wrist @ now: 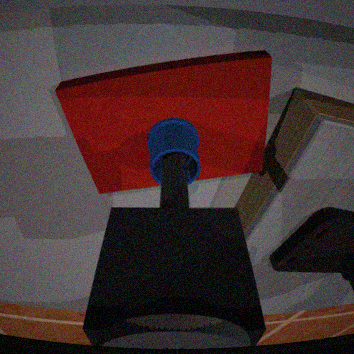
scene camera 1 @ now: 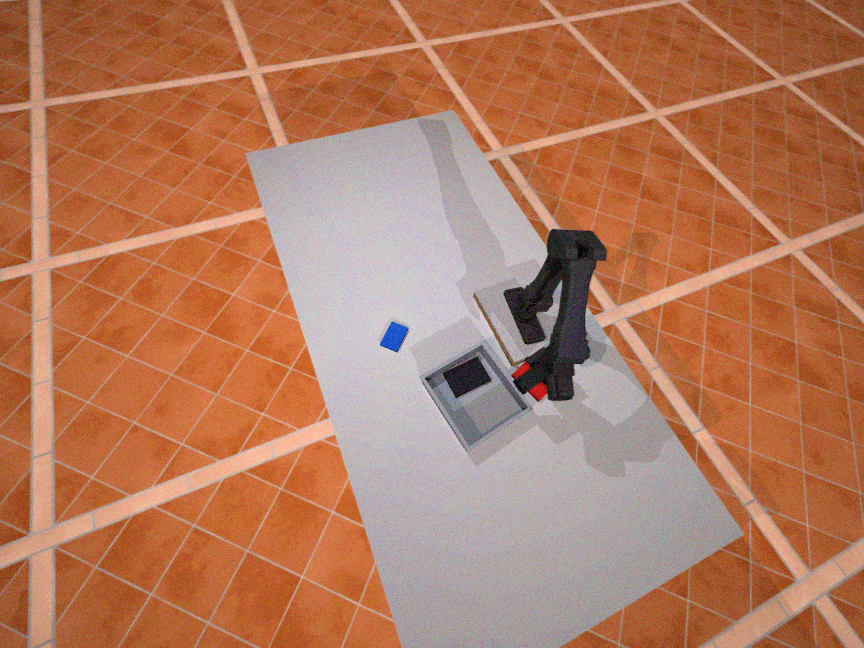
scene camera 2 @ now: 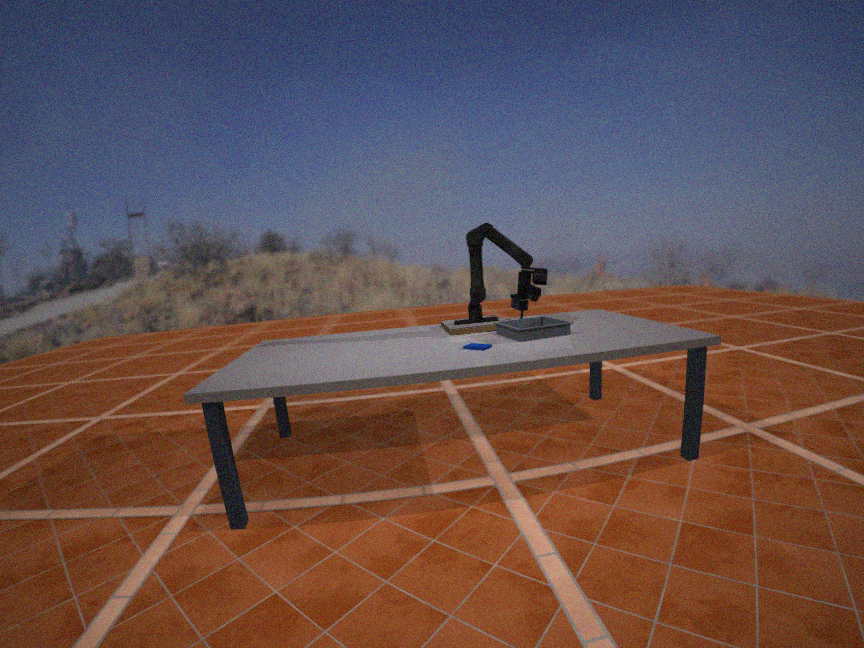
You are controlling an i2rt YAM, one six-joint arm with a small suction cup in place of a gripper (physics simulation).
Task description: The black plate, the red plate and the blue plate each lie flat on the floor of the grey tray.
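Places are measured from the arm's base along level axes (x right, y back, z down), in millimetres.
Where they show: hand, its tool point: (wrist: pixel 174 133); arm's base, origin of its link: (scene camera 1: pixel 523 315) (scene camera 2: pixel 476 321).
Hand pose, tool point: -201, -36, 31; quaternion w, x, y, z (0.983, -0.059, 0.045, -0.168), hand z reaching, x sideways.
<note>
Things, the pixels of their top centre, and the offset from my tool point, as dx, dy, dz. Level surfaces: height alone.
- black plate, centre of its top: (scene camera 1: pixel 467 376) +53, -199, -11
- grey tray, centre of its top: (scene camera 1: pixel 475 392) (scene camera 2: pixel 532 322) -9, -199, -49
- blue plate, centre of its top: (scene camera 1: pixel 394 335) (scene camera 2: pixel 477 345) +236, -380, -9
- red plate, centre of its top: (wrist: pixel 171 134) (scene camera 1: pixel 533 379) -4, -5, -10
- table, height of its surface: dz +1
The black plate (scene camera 1: pixel 466 376) lies flat on the floor of the grey tray (scene camera 1: pixel 491 410) (scene camera 2: pixel 534 333), toward its upper-left end in the first scene view. The blue plate (scene camera 1: pixel 395 336) (scene camera 2: pixel 477 346) lies flat on the table outside the tray. The red plate (scene camera 1: pixel 539 392) (wrist: pixel 220 115) is level, outside the tray between it and the arm; any small gap beneath it is hard to tell. My blue suction cup (wrist: pixel 174 142) is against the red plate's upper face near its middle and is shut on it. The cup is hidden in the first scene view.
The arm's base board (scene camera 1: pixel 491 304) (wrist: pixel 296 125) has a wooden edge and stands close beside the red plate. The tray's raised wall (scene camera 2: pixel 512 334) stands between the red plate and the blue plate's side of the table (scene camera 1: pixel 362 230).
</note>
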